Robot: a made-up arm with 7 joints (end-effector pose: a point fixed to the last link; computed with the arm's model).
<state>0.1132 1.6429 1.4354 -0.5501 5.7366 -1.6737 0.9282</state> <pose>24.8 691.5 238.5 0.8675 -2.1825 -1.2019</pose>
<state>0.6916 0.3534 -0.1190 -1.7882 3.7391 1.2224 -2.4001</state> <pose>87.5 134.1 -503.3 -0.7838 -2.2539 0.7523</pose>
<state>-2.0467 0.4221 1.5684 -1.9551 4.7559 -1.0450 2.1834</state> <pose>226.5 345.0 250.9 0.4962 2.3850 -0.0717</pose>
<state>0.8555 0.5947 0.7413 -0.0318 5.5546 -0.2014 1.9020</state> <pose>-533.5 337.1 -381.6 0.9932 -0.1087 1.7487</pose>
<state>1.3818 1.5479 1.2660 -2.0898 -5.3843 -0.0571 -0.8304</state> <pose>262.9 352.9 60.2 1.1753 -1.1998 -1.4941</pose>
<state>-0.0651 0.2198 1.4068 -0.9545 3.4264 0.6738 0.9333</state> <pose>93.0 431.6 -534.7 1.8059 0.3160 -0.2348</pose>
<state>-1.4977 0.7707 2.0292 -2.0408 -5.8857 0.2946 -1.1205</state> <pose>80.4 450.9 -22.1 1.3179 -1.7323 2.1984</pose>
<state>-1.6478 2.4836 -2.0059 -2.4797 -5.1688 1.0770 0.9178</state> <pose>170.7 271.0 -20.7 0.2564 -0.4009 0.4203</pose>
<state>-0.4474 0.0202 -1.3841 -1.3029 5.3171 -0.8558 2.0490</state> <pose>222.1 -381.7 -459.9 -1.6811 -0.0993 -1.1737</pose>
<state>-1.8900 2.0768 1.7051 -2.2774 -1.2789 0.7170 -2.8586</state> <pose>-330.7 170.3 -105.7 0.0771 0.3323 1.2168</pose>
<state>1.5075 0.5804 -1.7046 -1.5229 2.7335 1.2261 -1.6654</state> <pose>-519.9 -272.9 -77.8 -2.0546 0.2967 1.3225</pose>
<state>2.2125 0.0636 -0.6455 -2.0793 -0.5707 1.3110 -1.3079</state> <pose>-314.9 -220.3 -228.8 -0.8247 1.0310 -1.1431</pose>
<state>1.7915 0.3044 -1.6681 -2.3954 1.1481 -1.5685 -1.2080</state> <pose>-121.1 -322.5 -54.9 0.4626 -0.4003 1.1747</pose>
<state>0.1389 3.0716 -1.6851 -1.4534 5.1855 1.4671 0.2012</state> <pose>-7.7 420.3 438.4 -1.4640 -1.5741 1.2705</pose>
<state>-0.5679 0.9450 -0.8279 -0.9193 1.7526 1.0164 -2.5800</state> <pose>518.7 308.7 -350.4 -0.0174 -0.5310 -2.3053</pose>
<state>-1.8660 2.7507 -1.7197 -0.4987 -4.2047 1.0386 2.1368</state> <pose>-384.4 621.7 72.9 1.0102 0.6695 -1.9035</pose>
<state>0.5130 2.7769 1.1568 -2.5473 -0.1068 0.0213 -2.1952</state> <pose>219.1 -170.7 108.7 -0.8671 -0.0180 0.1279</pose>
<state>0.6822 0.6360 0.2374 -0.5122 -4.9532 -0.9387 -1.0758</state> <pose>-286.9 443.1 -509.9 1.6046 -0.2784 0.1058</pose>
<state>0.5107 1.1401 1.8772 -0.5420 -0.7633 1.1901 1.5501</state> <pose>-230.1 692.6 -60.2 -1.4815 0.5514 -2.5711</pose>
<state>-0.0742 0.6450 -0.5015 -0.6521 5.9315 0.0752 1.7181</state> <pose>248.1 322.1 -600.2 0.1002 -0.6886 0.6608</pose>
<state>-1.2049 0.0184 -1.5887 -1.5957 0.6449 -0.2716 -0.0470</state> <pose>240.5 -448.3 -269.4 -1.3846 -1.4299 -1.8572</pose>
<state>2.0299 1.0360 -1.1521 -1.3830 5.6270 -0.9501 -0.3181</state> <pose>-608.0 -8.4 130.6 -1.4065 -0.3431 -0.4495</pose>
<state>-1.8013 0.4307 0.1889 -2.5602 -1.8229 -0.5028 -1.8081</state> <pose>34.4 -41.4 288.9 -2.1892 -0.8942 -1.6361</pose>
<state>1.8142 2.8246 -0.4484 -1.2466 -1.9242 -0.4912 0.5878</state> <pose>231.6 564.0 -219.3 1.0262 -1.3998 1.8702</pose>
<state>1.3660 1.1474 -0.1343 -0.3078 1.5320 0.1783 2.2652</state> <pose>-488.7 556.0 -23.7 -1.3228 1.3444 -2.3503</pose>
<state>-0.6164 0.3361 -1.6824 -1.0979 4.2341 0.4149 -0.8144</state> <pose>301.7 -157.6 -580.5 -1.2261 0.3881 1.1983</pose>
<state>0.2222 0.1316 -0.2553 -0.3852 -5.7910 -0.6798 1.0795</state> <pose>-25.5 65.1 -735.7 -0.3528 -0.8419 1.2754</pose>
